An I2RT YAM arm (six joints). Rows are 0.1 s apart.
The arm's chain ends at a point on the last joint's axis. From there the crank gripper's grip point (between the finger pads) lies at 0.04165 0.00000 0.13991 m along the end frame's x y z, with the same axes.
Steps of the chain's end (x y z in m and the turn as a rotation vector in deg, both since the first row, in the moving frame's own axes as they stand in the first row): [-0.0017, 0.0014, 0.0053, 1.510, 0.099, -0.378]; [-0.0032, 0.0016, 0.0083, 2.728, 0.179, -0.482]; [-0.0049, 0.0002, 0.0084, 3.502, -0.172, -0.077]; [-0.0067, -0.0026, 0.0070, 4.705, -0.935, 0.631]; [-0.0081, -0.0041, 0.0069, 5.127, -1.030, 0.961]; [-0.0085, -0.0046, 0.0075, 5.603, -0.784, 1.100]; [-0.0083, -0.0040, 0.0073, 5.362, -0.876, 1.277]
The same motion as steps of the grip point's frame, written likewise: [-0.0015, -0.0026, 0.0052, 1.510, 0.099, -0.378]; [-0.0028, -0.0054, 0.0080, 2.728, 0.179, -0.482]; [-0.0053, -0.0084, 0.0083, 3.502, -0.172, -0.077]; [-0.0089, -0.0137, 0.0072, 4.705, -0.935, 0.631]; [-0.0105, -0.0160, 0.0071, 5.127, -1.030, 0.961]; [-0.0103, -0.0175, 0.0074, 5.603, -0.784, 1.100]; [-0.0103, -0.0162, 0.0074, 5.362, -0.876, 1.277]
